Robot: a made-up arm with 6 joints.
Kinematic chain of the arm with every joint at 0, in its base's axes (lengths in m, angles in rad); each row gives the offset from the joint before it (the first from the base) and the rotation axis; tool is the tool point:
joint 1: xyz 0 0 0.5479 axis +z
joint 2: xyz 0 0 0 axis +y
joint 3: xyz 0 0 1.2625 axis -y
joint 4: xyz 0 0 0 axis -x
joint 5: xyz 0.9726 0 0 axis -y
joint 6: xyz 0 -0.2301 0 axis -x
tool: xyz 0 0 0
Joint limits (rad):
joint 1: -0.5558..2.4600
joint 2: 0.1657..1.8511
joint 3: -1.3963..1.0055
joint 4: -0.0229..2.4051
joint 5: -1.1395..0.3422
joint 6: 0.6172..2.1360
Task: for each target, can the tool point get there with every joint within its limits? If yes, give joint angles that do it. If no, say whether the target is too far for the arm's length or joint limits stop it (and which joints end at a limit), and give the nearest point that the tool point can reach.
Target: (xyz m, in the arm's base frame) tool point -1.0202 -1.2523 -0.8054
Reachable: no: joint limits stop it (at a limit: joint 1, joint 2, joint 4) | nearest point -0.4610 0.1545 -0.4302 | short by 1.560 m
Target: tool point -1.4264 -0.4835 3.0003
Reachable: no: too far | nearest point -0.6840 0.3354 2.6204 | short by 1.169 m
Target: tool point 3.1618 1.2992 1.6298
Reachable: no: too far | nearest point 1.9675 0.8084 1.2211 | short by 1.354 m
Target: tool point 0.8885 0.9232 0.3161
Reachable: yes | joints 0.9623 0.9638 -0.4856 0.5056 -0.8509 1.7876
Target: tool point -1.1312 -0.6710 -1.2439
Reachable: no: joint limits stop it (at a limit: joint 1, joint 2, joint 4) | nearest point -0.6940 0.3435 -0.6733 | short by 1.243 m
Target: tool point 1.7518 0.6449 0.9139
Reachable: yes | joints 0.3220 0.8772 0.1941 1.8229 -0.7809 1.8918
